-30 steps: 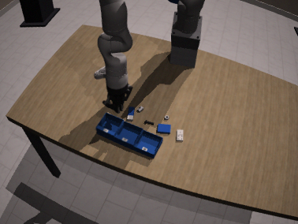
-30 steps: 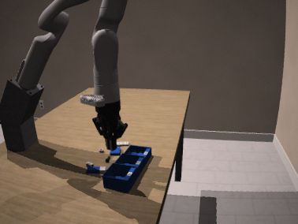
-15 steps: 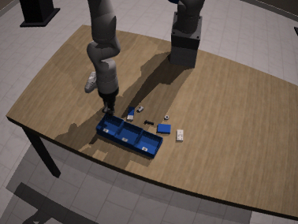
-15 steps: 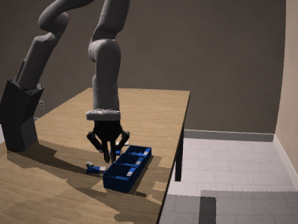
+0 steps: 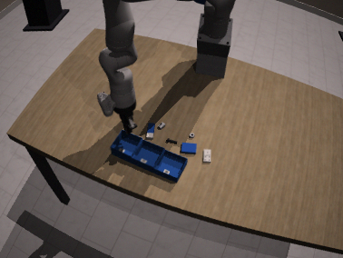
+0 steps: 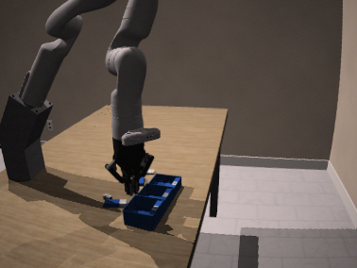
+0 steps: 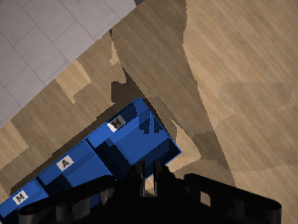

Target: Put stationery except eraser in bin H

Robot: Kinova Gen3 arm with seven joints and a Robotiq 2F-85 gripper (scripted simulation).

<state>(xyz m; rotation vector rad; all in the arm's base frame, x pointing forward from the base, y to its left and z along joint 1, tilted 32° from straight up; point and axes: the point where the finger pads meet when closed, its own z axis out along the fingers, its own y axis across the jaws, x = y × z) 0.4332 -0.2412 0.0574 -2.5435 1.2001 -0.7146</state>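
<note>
My gripper is now 80 mm to the right of the blue three-part bin, 70 mm above it and 50 mm short of it. The rest, counted from my hand: black bolt 140 mm to the left, 90 mm below, 40 mm behind; flat blue pad 210 mm to the left, 90 mm below, 20 mm behind; blue-and-white eraser 90 mm below, 60 mm to the left, 60 mm behind.
</note>
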